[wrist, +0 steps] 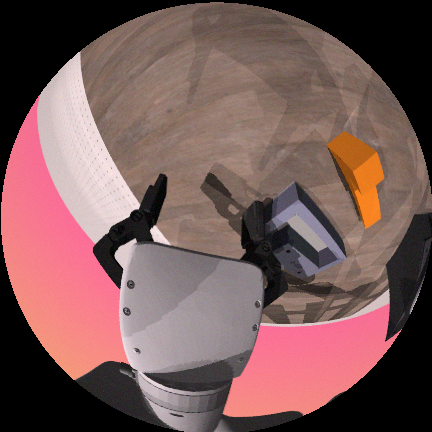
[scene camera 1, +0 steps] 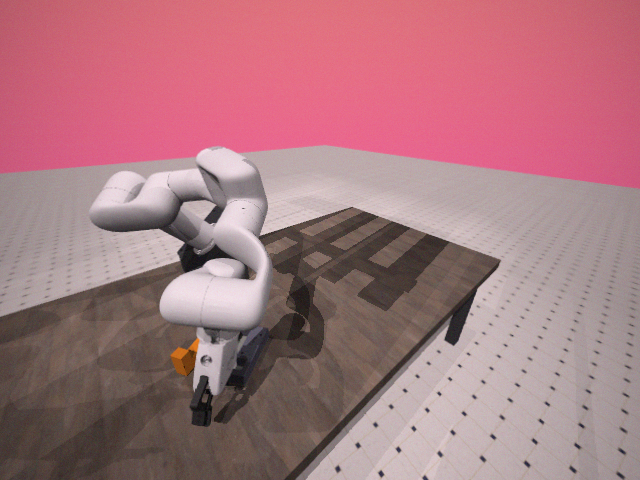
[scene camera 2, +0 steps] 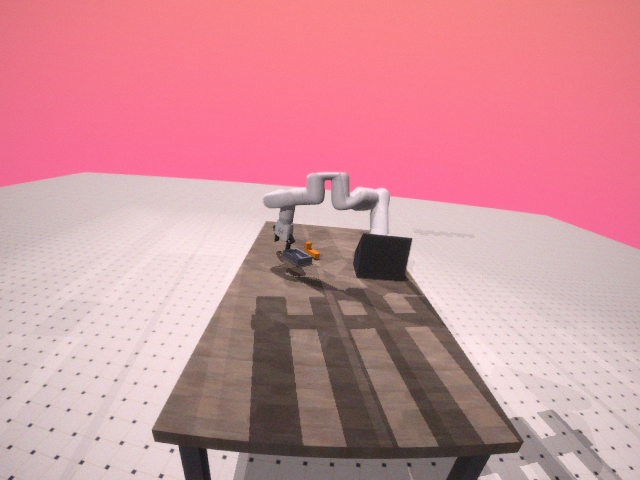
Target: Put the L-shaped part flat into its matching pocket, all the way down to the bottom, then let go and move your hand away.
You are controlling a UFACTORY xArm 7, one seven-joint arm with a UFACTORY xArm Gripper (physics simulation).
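Seen in the pictures: gripper, fingertip midpoint: (wrist: 208, 195) (scene camera 1: 212, 402) (scene camera 2: 282, 245); arm's base at its link origin: (scene camera 1: 208, 239) (scene camera 2: 379, 244).
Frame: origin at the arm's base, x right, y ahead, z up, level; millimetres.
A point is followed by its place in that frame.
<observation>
The orange L-shaped part (scene camera 1: 181, 361) @[z -100, x 157, y 385 mm] (scene camera 2: 312, 252) @[z -125, x 100, y 334 mm] (wrist: 367, 167) @[z -92, x 161, y 372 mm] rests on the table beside the blue-grey pocket tray, apart from it. One of its ends rises higher than the long arm in scene camera 2. The tray (scene camera 1: 256, 353) @[z -122, x 4, y 442 mm] (scene camera 2: 303, 261) @[z -132, x -26, y 364 mm] (wrist: 287, 205) @[z -118, x 104, y 433 mm] shows a recess with a lighter floor in the wrist view; my arm hides part of it in scene camera 1. My gripper (wrist: 208, 195) @[z -113, x 120, y 508 mm] (scene camera 2: 283, 242) @[z -113, x 120, y 508 mm] is open wide and empty. In the wrist view, one finger overlaps the tray's near edge and the other is over bare table; contact with the tray cannot be told.
The brown wooden table (scene camera 1: 361, 330) @[z -152, x -281, y 511 mm] (scene camera 2: 217, 392) @[z -152, x -902, y 451 mm] (wrist: 165, 125) @[z -152, x 197, y 555 mm] carries the objects and broad shadows. A large black box (scene camera 2: 382, 257) @[z -36, x -87, y -14 mm] stands by the arm's base in scene camera 2. The table's long edge lies on the gripper's outer side.
</observation>
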